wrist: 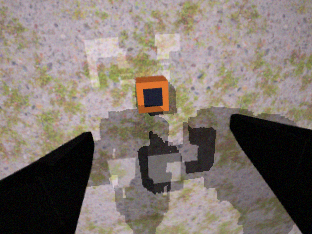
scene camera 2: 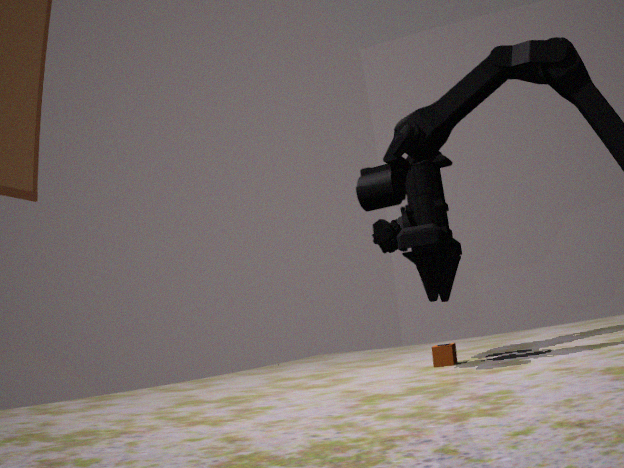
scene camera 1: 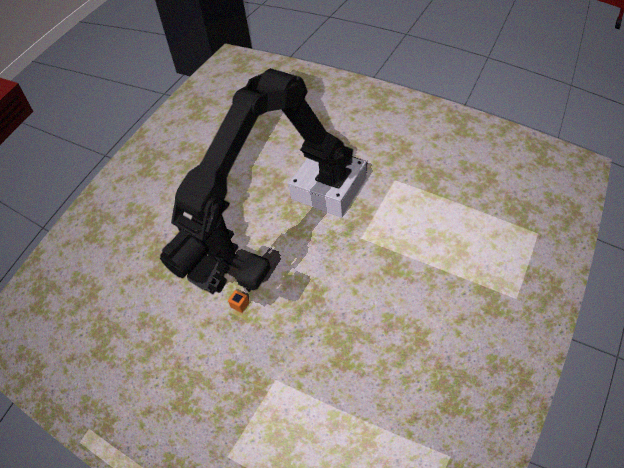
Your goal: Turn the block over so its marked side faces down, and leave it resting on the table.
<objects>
My gripper shows in the wrist view [163, 129], in scene camera 2 [439, 301] and in scene camera 1 [230, 281].
</objects>
